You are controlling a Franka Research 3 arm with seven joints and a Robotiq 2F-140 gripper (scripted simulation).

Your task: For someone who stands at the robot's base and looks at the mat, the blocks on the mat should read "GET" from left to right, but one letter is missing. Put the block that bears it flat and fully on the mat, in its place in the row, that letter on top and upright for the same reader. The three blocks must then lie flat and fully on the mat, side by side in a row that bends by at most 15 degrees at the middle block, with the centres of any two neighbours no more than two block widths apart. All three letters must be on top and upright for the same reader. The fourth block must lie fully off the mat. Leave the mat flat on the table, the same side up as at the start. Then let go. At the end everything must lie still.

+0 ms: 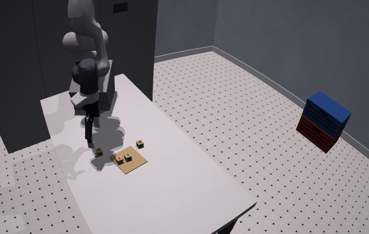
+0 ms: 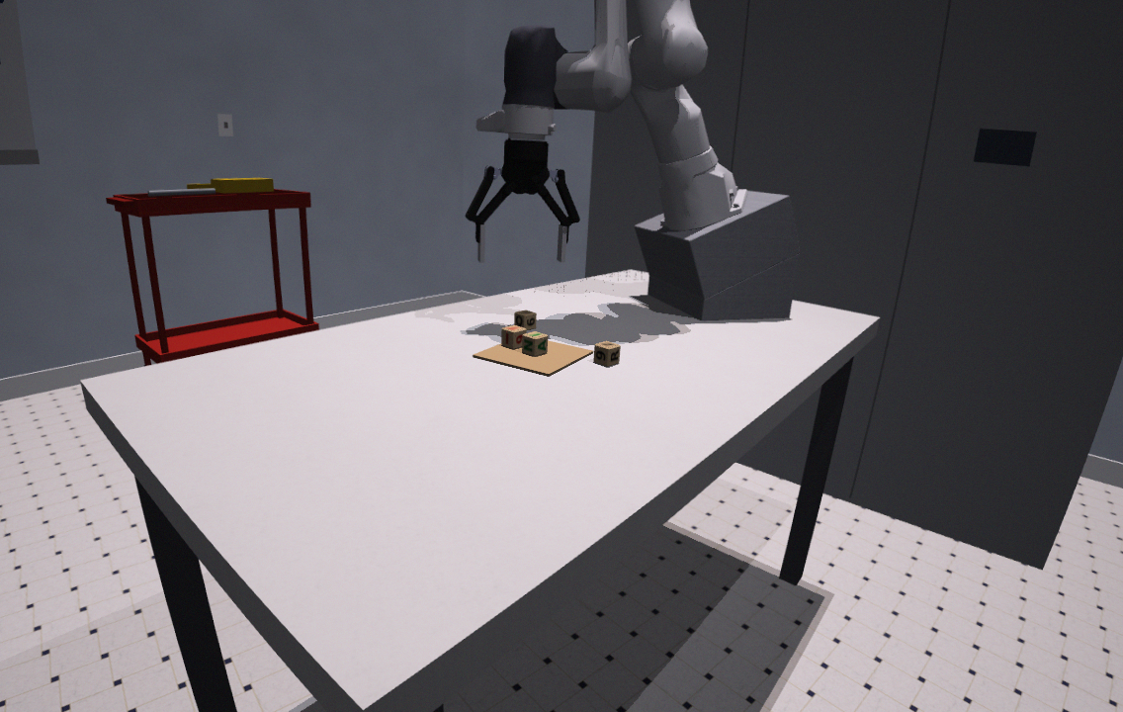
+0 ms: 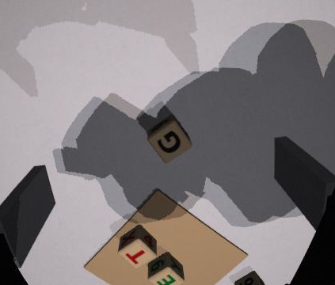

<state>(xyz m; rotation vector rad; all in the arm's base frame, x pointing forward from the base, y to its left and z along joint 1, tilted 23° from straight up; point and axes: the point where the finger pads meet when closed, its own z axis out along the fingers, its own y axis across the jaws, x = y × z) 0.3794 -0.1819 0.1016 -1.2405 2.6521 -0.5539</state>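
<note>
The G block is 12 cm below my hand and 1 cm to the left of it. Also, from my hand: mat: 13 cm below, 12 cm ahead, 11 cm to the left; E block: 12 cm ahead, 11 cm to the left, 11 cm below; T block: 11 cm below, 11 cm ahead, 7 cm to the left.
</note>
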